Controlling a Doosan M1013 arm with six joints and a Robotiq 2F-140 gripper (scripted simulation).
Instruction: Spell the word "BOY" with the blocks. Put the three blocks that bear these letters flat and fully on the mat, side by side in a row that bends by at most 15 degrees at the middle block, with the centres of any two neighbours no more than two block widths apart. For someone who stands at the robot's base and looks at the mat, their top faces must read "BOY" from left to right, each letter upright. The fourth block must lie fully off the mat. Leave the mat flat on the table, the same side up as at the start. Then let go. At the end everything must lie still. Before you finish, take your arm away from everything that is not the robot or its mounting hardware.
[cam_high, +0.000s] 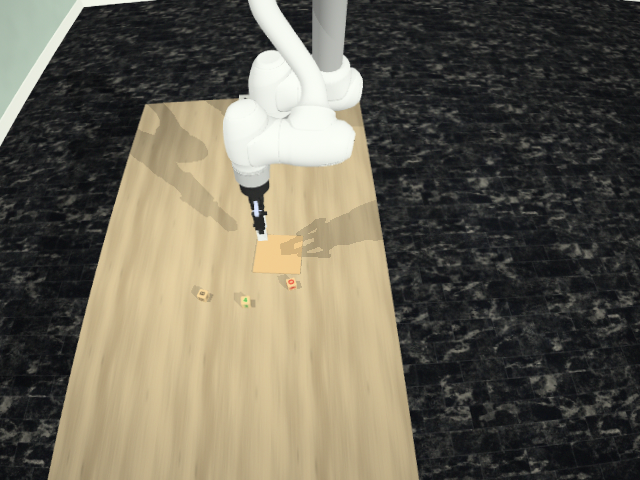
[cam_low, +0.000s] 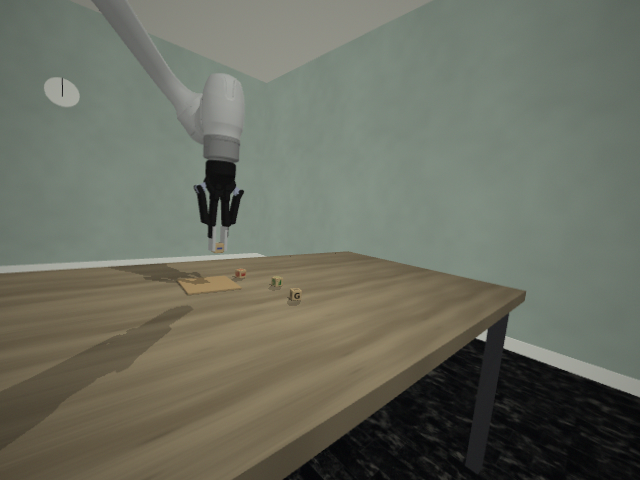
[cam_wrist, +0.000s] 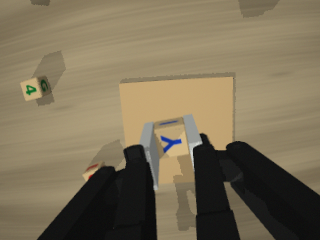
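My hand is 1 cm past the tan square mat, 4 cm to the right of it and 14 cm above it.
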